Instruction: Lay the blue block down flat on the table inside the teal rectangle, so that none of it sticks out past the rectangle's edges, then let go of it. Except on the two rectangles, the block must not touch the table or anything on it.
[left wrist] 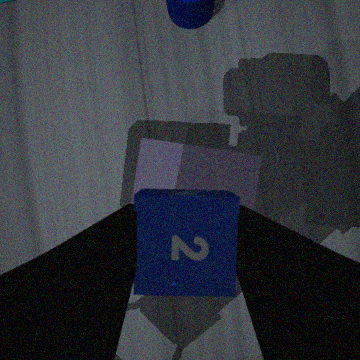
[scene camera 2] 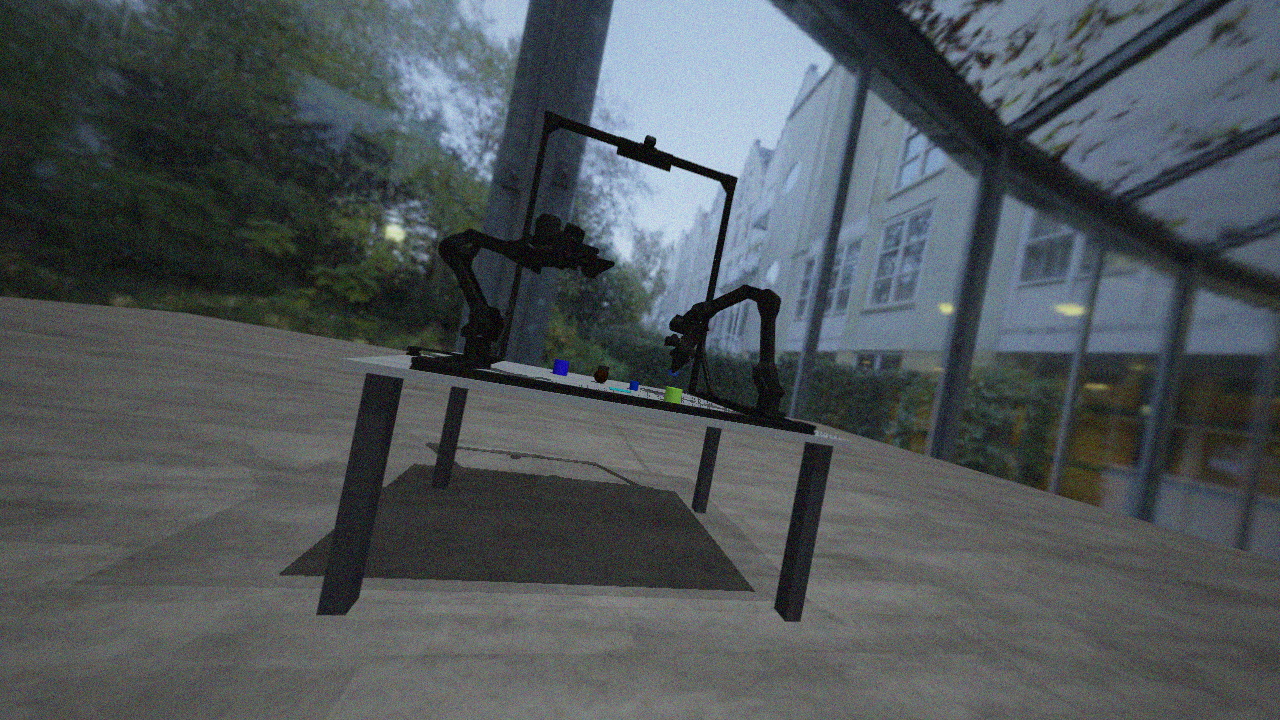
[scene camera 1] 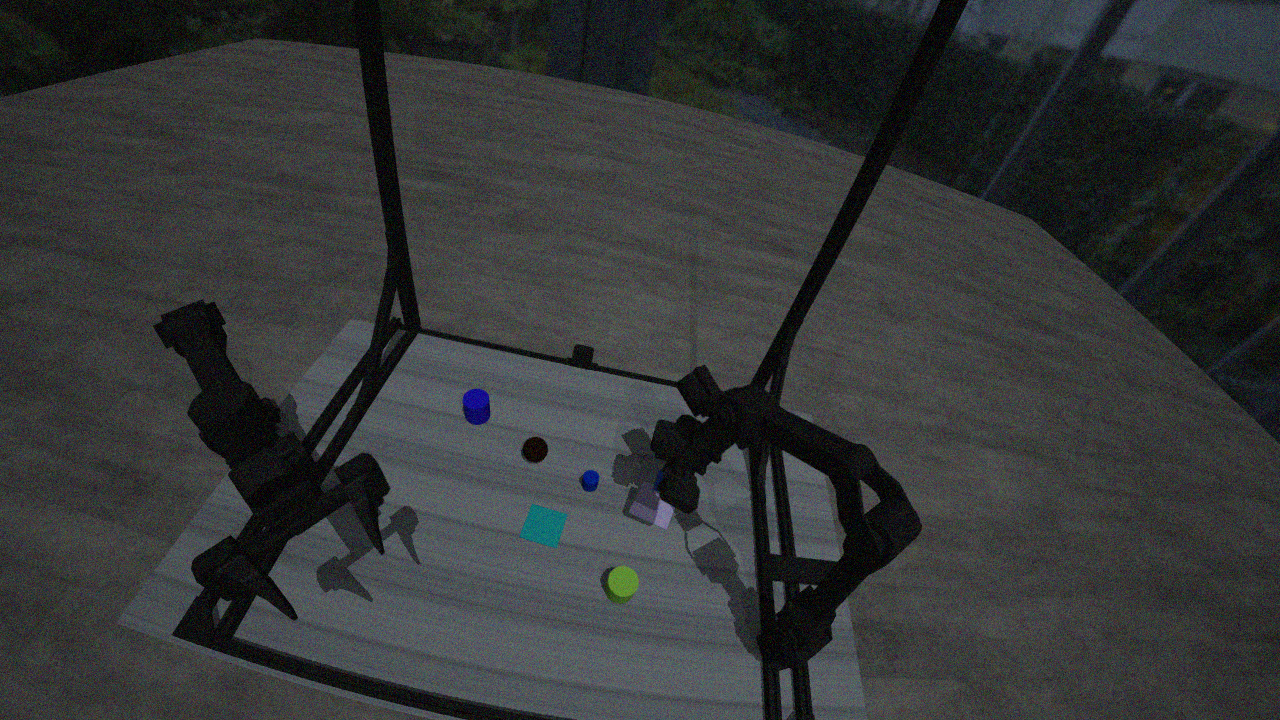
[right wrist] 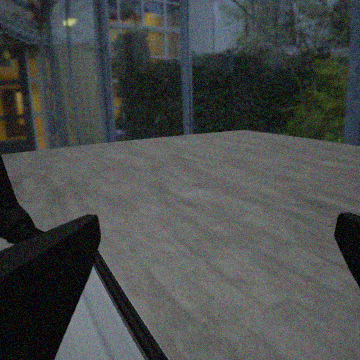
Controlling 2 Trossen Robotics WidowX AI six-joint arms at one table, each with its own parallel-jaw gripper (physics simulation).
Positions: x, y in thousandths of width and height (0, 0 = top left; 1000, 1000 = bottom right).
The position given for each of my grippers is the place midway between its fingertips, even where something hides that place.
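I see my left gripper (scene camera 1: 516, 670), which scene camera 2 (scene camera 2: 525, 519) and the left wrist view (left wrist: 512, 601) show too. My right gripper (scene camera 1: 265, 812) is open and holds nothing; it can also be found in the right wrist view (right wrist: 607, 626) and in scene camera 2 (scene camera 2: 475, 358). A pale lilac rectangle (scene camera 1: 506, 702) is there as well, and the left wrist view has the rectangle too (left wrist: 449, 457). On the table rests a green cylinder (scene camera 1: 486, 810). The cylinder is out of frame in the left wrist view, and in the right wrist view it is out of frame too.
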